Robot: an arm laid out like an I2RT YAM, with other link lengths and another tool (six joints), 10 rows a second.
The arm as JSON. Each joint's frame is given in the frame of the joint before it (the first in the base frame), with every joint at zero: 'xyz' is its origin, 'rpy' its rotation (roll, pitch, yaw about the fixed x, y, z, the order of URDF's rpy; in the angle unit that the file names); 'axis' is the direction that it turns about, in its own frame. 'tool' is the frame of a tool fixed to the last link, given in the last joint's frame.
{
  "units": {
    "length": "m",
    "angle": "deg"
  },
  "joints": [
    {
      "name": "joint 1",
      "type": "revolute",
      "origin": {
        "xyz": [
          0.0,
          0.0,
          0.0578
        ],
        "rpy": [
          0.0,
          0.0,
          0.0
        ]
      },
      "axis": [
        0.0,
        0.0,
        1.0
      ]
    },
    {
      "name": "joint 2",
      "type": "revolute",
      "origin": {
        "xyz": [
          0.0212,
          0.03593,
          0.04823
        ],
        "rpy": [
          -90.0,
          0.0,
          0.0
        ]
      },
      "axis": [
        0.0,
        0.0,
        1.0
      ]
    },
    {
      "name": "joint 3",
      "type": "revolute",
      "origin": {
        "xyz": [
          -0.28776,
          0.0,
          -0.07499
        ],
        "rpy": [
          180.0,
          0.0,
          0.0
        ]
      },
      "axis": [
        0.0,
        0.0,
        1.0
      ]
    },
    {
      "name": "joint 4",
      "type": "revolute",
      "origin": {
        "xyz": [
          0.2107,
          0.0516,
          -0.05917
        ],
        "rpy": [
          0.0,
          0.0,
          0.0
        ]
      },
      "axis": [
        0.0,
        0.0,
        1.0
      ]
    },
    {
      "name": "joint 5",
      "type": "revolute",
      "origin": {
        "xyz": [
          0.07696,
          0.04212,
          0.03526
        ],
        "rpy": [
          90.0,
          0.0,
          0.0
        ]
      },
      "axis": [
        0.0,
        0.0,
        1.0
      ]
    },
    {
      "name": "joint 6",
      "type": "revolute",
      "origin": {
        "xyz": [
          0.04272,
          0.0,
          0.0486
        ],
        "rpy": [
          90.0,
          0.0,
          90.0
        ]
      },
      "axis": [
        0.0,
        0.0,
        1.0
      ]
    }
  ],
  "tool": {
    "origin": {
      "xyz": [
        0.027,
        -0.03,
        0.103
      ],
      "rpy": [
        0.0,
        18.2,
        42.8
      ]
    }
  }
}
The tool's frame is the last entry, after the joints.
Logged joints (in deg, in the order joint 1, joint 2, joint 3, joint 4, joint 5, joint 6), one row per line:
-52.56, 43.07, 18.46, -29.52, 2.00, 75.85
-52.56, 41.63, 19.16, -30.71, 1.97, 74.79
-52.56, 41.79, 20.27, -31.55, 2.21, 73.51
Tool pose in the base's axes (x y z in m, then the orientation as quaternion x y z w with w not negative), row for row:
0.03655, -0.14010, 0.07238, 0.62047, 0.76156, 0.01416, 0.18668
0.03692, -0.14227, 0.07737, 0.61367, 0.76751, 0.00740, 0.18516
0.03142, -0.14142, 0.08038, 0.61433, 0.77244, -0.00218, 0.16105
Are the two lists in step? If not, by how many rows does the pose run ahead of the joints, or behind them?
The pose runs 1 row ahead of the joints: the pose in row i belongs to the joints in row i + 1.
